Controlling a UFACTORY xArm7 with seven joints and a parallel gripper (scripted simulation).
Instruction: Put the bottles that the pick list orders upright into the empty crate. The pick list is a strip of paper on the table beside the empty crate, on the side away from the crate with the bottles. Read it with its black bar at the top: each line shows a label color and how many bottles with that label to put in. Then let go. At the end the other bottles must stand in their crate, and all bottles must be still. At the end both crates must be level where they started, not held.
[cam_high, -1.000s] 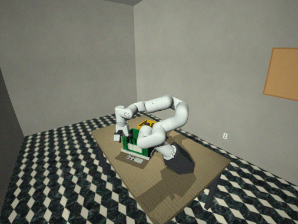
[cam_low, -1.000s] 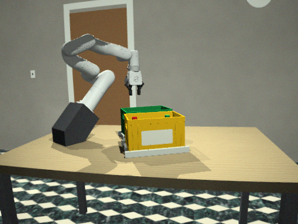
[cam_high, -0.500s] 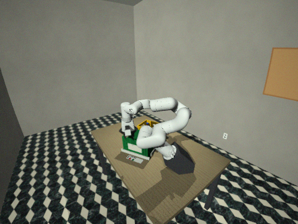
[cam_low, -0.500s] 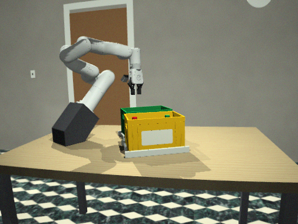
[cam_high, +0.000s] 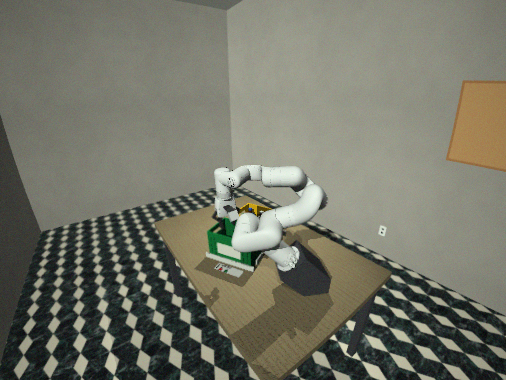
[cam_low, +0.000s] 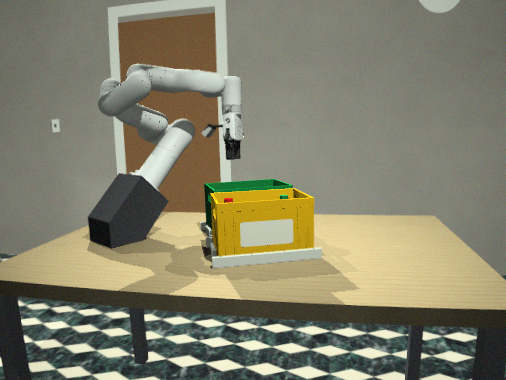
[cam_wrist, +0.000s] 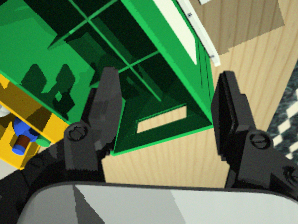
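Right now the red bottle is 280 mm to the right of my hand, 190 mm below it and 140 mm ahead of it. From my hand the other things lie so: pick list (270 mm below, 30 mm behind, 20 mm to the left); green crate (190 mm below, 90 mm ahead, 70 mm to the right); yellow crate (260 mm to the right, 230 mm ahead, 190 mm below).
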